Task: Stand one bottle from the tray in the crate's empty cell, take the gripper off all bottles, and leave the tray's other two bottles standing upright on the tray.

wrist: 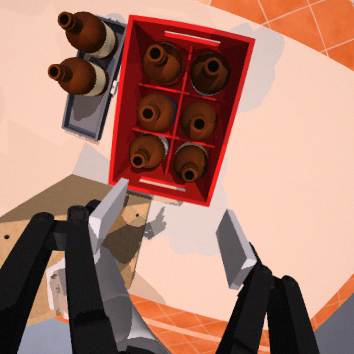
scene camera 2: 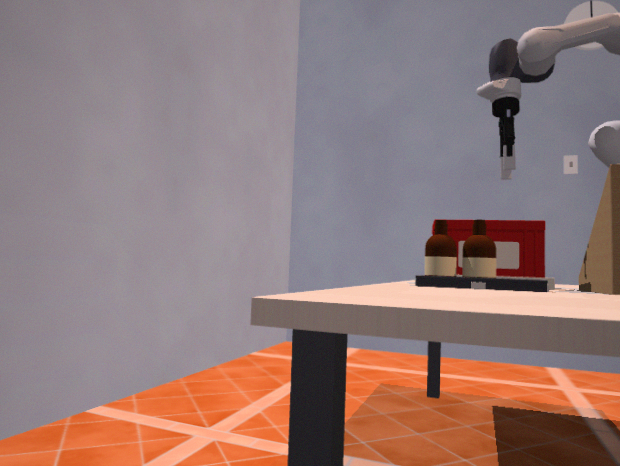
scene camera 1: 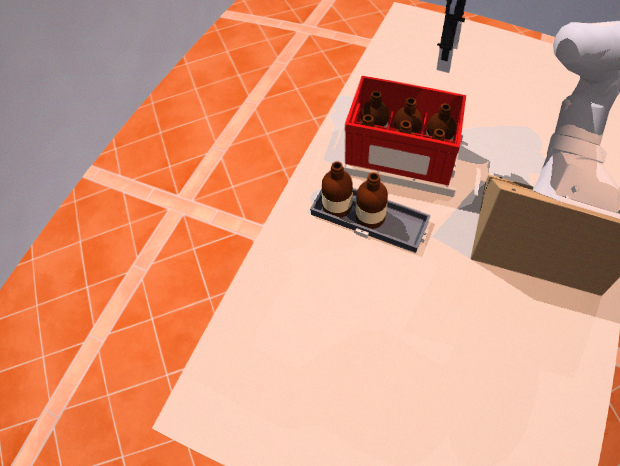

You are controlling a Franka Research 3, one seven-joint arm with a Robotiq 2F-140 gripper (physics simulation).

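Observation:
There's a brown bottle [wrist: 190, 163] to be seen, and you'd also see the gripper [scene camera 2: 507, 174]. The wrist view has the gripper [wrist: 173, 207] as well.

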